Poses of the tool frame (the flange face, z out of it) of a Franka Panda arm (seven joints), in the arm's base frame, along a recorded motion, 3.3 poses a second.
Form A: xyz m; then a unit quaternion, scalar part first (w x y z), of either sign.
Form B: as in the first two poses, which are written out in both.
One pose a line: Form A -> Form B
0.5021 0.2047 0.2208 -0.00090 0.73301 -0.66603 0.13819 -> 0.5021 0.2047 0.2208; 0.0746 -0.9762 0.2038; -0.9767 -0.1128 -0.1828; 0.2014 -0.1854 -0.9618
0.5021 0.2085 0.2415 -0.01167 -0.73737 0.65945 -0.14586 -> 0.5021 0.2085 0.2415; 0.0877 -0.9759 0.1997; -0.9691 -0.1300 -0.2096; 0.2305 -0.1752 -0.9572
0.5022 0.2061 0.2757 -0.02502 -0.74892 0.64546 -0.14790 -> 0.5022 0.2061 0.2757; 0.1230 -0.9742 0.1892; -0.9594 -0.1655 -0.2284; 0.2538 -0.1535 -0.9550
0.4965 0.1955 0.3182 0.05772 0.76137 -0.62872 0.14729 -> 0.4965 0.1955 0.3182; 0.1660 -0.9744 0.1517; -0.9404 -0.2028 -0.2731; 0.2969 -0.0973 -0.9499
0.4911 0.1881 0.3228 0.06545 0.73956 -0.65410 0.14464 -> 0.4911 0.1881 0.3228; 0.1025 -0.9864 0.1283; -0.9486 -0.1357 -0.2860; 0.2996 -0.0924 -0.9496
